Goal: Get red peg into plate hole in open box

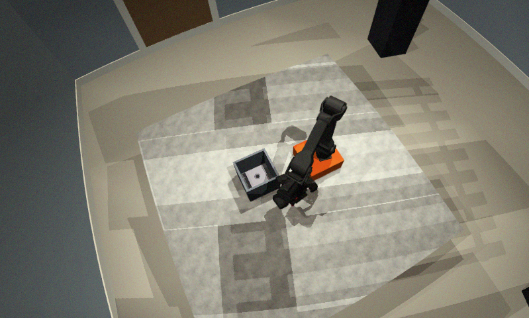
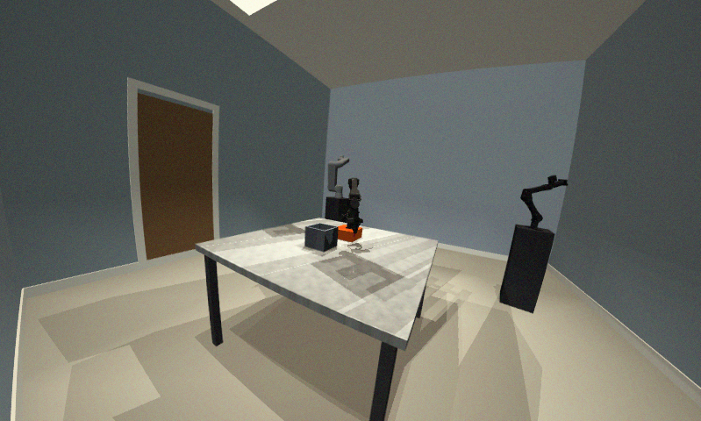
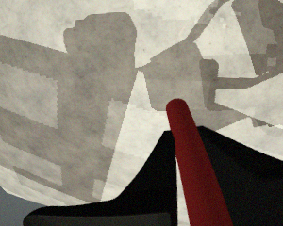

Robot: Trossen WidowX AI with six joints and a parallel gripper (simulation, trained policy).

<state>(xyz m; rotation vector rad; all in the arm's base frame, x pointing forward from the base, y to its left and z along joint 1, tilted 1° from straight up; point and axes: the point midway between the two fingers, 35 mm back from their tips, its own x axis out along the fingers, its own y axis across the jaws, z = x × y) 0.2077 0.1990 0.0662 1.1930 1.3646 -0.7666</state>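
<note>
My gripper tip is 190 mm to the left of the pale plate, 120 mm short of it and 70 mm above it. Also, from my gripper tip: red peg (20 mm above, 10 mm to the right).
</note>
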